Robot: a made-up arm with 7 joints.
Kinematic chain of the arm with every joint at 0, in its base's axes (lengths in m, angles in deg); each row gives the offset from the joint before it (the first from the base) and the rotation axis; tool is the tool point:
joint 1: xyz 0 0 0.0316 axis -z
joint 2: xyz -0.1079 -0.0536 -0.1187 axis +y
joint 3: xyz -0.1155 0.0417 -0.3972 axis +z
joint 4: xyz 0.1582 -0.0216 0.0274 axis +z
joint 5: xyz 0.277 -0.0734 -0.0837 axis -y
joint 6: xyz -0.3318 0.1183 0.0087 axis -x
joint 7: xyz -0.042 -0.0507 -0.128 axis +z
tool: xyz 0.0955 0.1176 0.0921
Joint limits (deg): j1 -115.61..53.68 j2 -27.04..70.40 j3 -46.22..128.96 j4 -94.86..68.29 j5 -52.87..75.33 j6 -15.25..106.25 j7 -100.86..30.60
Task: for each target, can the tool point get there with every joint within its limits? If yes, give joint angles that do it. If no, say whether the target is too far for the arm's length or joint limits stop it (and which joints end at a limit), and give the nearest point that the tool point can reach.
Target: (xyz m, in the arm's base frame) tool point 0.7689 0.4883 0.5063
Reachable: no: joint limits stop it (at a limit: joint 1, joint 2, joint 5, joint 6, joint 7) | nearest point 0.1125 0.4787 0.1324 | short by 0.755 m
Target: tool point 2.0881 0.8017 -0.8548
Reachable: no: too far | nearest point 0.5223 0.2005 -0.6784 | short by 1.686 m
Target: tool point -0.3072 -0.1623 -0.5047
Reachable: yes | joints -41.13 37.52 36.84 -29.93 7.97 84.26 -34.85
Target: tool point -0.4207 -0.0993 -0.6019
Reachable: yes | joints 7.11 27.10 -19.68 -70.38 52.90 53.33 -78.62
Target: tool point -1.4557 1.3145 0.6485
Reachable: no: too far | nearest point -0.7824 0.7065 0.0914 | short by 1.065 m
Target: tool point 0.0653 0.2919 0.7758
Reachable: no: joint limits stop it (at a limit: joint 1, joint 2, joint 3, joint 5, joint 6, joint 7) | nearest point -0.0913 0.4024 0.2987 | short by 0.514 m
